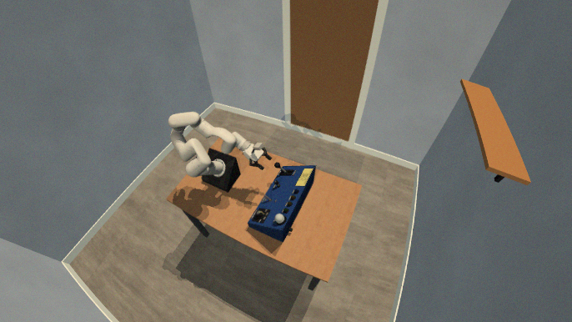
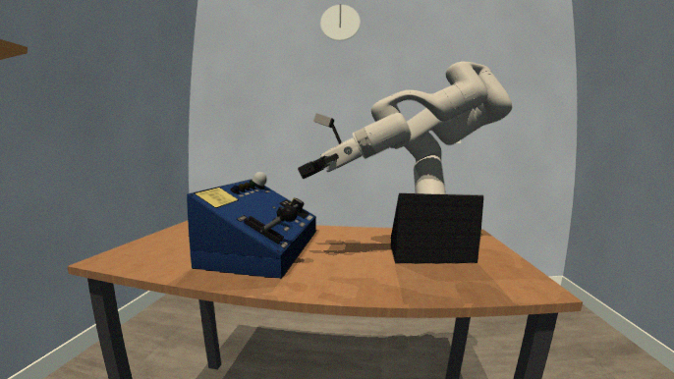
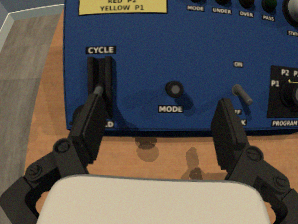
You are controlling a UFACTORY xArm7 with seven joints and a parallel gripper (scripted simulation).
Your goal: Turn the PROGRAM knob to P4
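Right now my hand is 120 mm above the black lever, 90 mm to the right of it and 60 mm short of it. Also, from my hand: mode knob 130 mm below, 90 mm ahead, 30 mm to the right; check toggle 150 mm to the right, 140 mm below, 80 mm ahead; blue console 150 mm below, 120 mm ahead, 90 mm to the right.
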